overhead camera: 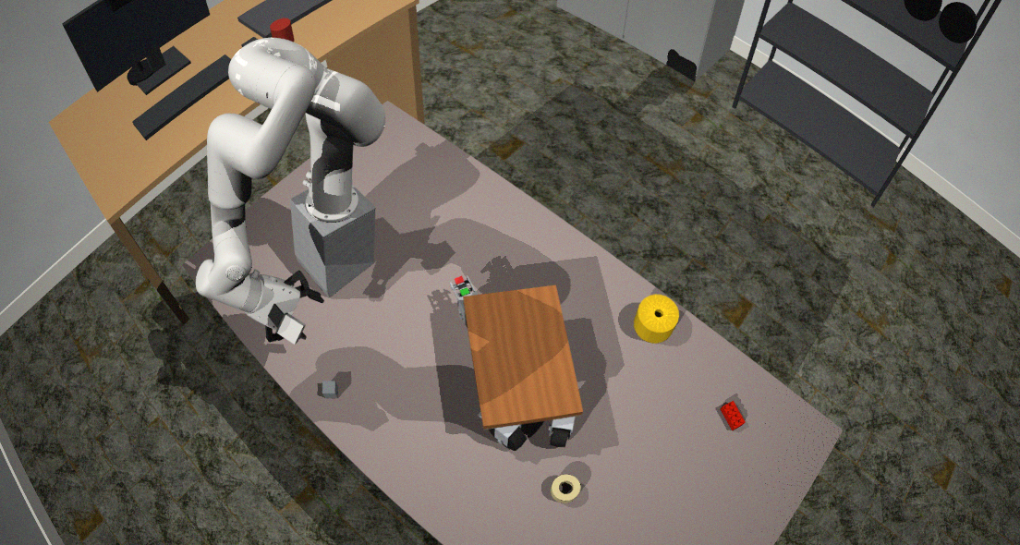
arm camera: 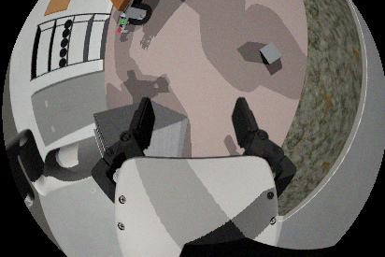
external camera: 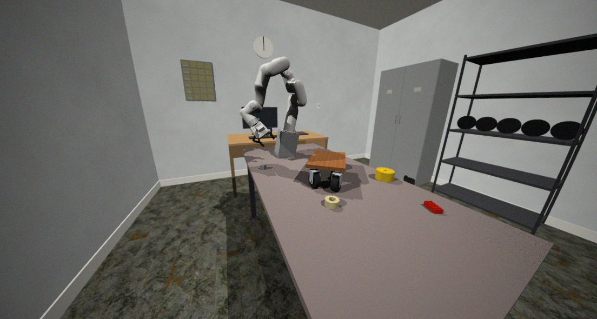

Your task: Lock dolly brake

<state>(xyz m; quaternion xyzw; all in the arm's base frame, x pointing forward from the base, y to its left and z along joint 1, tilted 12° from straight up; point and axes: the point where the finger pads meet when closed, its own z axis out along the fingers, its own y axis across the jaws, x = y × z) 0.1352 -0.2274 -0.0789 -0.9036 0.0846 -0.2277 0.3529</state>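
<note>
My hand is 290 mm to the right of the brake pedal, 200 mm short of it and 90 mm above it. Round my hand: small grey cube: 150 mm below, 80 mm ahead, 70 mm to the right; then yellow spool: 600 mm ahead, 490 mm to the left, 140 mm below; then red brick: 880 mm ahead, 380 mm to the left, 150 mm below.
</note>
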